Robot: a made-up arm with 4 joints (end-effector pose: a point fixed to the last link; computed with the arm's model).
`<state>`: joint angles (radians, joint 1 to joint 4).
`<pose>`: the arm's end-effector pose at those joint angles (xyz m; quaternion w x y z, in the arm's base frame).
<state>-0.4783 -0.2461 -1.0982 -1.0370</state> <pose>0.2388 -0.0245 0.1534 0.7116 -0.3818 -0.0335 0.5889</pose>
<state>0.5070 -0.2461 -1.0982 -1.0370</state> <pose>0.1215 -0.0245 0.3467 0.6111 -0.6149 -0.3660 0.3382</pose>
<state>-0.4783 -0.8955 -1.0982 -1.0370</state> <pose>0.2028 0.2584 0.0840 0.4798 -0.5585 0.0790 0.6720</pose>
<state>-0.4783 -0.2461 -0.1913 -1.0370</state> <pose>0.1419 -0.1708 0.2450 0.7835 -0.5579 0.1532 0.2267</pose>
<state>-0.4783 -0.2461 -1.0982 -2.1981</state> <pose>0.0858 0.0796 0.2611 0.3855 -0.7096 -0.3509 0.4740</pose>
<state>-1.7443 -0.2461 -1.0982 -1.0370</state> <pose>0.0837 -0.0245 -0.0832 0.5935 0.0405 0.3940 0.7007</pose>
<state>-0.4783 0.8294 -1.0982 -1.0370</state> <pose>0.1176 -0.4152 -0.0804 0.9236 -0.0123 -0.2065 0.3228</pose>
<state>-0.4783 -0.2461 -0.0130 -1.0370</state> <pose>0.1095 -0.1832 0.2653 0.7789 -0.5800 0.1873 0.1476</pose>
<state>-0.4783 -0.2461 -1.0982 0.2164</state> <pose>0.1622 -0.0927 -0.0512 0.8003 0.1080 0.3182 0.4966</pose>
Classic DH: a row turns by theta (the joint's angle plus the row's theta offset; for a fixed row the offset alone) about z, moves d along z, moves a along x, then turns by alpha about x. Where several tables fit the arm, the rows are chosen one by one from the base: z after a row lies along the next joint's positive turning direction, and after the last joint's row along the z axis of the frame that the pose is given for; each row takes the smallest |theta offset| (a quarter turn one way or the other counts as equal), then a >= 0, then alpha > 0; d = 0 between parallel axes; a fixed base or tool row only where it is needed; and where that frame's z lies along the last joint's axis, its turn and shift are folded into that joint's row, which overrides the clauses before.
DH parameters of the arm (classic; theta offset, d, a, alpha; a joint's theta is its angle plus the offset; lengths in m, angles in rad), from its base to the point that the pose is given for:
base (fixed): 0 0.1408 0 1.5708
joint 1: -1.5708 -0.0009 0.3382 -1.5708
joint 2: -1.5708 -0.0127 0.0804 -1.5708
joint 3: 0 -0.3055 0.0784 1.5708
joint 4: 0 0.0497 0.1874 1.5708
tool (fixed): 1.5708 -0.0542 0 0

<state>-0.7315 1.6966 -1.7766 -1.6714</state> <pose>-0.2076 -0.4915 -0.2226 0.8647 -0.0239 -0.4945 -0.0847</pose>
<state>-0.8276 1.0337 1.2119 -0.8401</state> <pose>-0.3807 -0.4592 0.0945 0.5645 -0.0629 0.7491 -0.3408</pose>
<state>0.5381 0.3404 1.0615 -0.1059</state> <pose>-0.1069 -0.3307 -0.1183 0.8555 0.2285 -0.1197 -0.4491</pose>
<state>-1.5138 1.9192 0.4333 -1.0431</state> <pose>-0.7731 -0.3102 0.1566 0.4959 0.2879 0.7629 -0.2984</pose>
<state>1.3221 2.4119 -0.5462 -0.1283</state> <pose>0.7540 0.0305 0.1254 0.1580 0.6422 -0.4493 0.6007</pose>
